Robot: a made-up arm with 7 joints.
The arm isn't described. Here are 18 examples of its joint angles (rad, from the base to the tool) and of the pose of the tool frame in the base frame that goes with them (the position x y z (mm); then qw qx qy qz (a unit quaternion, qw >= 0)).
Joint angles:
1: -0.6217 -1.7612 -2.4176 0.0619 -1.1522 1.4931 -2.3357
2: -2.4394 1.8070 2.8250 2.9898 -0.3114 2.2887 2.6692
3: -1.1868 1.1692 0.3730 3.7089 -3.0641 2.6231 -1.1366
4: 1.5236 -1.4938 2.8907 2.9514 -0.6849 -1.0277 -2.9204
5: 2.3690 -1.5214 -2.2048 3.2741 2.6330 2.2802 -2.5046
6: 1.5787 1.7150 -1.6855 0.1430 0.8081 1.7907 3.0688
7: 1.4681 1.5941 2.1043 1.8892 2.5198 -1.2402 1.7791
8: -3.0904 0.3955 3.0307 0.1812 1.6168 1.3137 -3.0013
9: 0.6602 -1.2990 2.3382 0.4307 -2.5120 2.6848 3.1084
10: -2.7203 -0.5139 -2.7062 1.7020 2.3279 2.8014 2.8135
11: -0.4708 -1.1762 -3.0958 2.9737 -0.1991 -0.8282 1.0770
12: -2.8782 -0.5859 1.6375 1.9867 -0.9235 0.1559 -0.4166
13: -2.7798 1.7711 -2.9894 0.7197 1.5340 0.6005 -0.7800
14: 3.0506 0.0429 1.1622 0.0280 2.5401 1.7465 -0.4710
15: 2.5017 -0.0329 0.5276 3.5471 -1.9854 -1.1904 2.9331
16: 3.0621 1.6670 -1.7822 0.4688 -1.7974 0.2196 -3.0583
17: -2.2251 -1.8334 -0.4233 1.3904 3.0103 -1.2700 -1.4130
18: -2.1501 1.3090 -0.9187 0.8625 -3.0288 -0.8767 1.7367
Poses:
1: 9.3 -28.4 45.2 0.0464 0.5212 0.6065 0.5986
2: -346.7 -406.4 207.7 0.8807 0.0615 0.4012 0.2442
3: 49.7 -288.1 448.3 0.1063 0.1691 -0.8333 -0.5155
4: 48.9 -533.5 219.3 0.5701 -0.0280 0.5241 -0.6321
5: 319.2 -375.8 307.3 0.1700 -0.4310 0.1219 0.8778
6: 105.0 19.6 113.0 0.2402 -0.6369 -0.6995 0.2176
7: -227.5 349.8 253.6 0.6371 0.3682 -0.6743 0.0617
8: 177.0 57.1 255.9 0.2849 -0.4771 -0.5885 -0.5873
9: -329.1 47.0 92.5 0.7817 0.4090 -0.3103 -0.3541
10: 269.5 294.2 475.4 0.4328 0.4587 0.0650 -0.7733
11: -452.4 207.1 433.2 0.9299 -0.1276 -0.2304 0.2568
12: 413.1 -237.9 565.8 0.8043 0.5547 0.2119 0.0218
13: -152.0 -10.2 493.9 0.5141 -0.3864 -0.2716 -0.7160
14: -56.7 -221.3 205.8 0.4457 0.3105 0.5485 -0.6357
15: 2.6 -109.6 651.2 0.8247 0.4175 -0.2927 0.2447
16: -6.6 267.6 184.9 0.1665 -0.5411 -0.1120 -0.8167
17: 68.9 278.6 337.6 0.0923 -0.3836 -0.4430 0.8050
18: -208.2 -27.7 73.8 0.5663 -0.5101 0.6315 0.1430
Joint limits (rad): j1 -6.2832..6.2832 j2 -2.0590..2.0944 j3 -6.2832..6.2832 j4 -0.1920..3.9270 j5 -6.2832..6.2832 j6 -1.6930..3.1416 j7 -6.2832..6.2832
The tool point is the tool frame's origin. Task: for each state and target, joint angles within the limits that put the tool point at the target. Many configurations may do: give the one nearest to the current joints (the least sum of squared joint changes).
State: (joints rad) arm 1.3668 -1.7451 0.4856 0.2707 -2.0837 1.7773 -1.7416
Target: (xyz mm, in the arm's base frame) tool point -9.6 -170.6 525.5
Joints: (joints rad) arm 1.4910 -1.5903 0.2354 0.7035 -2.1749 1.7945 -1.7416
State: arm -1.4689 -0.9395 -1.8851 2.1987 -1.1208 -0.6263 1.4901
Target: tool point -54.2 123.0 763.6
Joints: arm -1.6920 -0.3357 -1.6060 2.7868 -0.9384 -0.5202 1.4901
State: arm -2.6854 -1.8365 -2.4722 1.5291 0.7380 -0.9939 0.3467
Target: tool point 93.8 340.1 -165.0
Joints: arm -2.4427 -1.8231 -2.2452 1.2811 0.7661 -1.0121 0.3467
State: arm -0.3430 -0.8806 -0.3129 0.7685 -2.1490 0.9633 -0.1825
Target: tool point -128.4 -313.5 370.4
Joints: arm -0.3507 -0.9202 -1.0543 0.7948 -2.1122 1.1054 -0.1825
